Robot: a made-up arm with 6 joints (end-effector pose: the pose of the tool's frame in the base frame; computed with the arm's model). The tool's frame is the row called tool. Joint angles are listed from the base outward.
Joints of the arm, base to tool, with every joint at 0 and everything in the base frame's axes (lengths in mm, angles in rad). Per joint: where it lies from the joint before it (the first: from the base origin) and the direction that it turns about. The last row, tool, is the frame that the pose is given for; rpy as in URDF.
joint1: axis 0 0 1 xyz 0 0 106.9
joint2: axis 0.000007 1 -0.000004 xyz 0 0 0
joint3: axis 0.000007 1 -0.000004 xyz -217.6 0 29.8
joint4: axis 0.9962 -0.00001 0.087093 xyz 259.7 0 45.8
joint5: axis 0.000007 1 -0.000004 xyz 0 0 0
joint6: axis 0.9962 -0.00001 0.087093 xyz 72.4 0 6.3
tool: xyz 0 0 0 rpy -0.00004 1.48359 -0.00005
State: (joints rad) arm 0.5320 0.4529 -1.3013 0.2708 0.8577 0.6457
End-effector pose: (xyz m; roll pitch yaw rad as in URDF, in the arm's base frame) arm 0.0146 0.0256 0.4608 1.4404 0.7607 2.2173
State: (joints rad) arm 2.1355 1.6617 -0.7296 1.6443 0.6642 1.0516
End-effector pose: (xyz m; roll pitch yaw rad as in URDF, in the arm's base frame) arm -0.1884 0.2138 0.0991 -2.9557 -0.9659 2.7458
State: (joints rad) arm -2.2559 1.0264 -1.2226 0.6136 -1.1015 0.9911
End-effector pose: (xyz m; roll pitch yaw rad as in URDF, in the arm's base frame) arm -0.1398 -0.1122 0.4641 0.4420 -0.4166 -1.1269
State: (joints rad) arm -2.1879 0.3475 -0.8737 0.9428 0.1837 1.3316
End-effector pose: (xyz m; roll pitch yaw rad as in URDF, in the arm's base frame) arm -0.0317 -0.0634 0.4138 0.9831 -0.5306 -0.1229
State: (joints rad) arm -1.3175 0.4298 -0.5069 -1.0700 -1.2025 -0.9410
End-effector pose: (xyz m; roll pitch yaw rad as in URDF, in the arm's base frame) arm 0.0803 -0.0727 0.3267 -0.8082 -0.7598 -2.2313
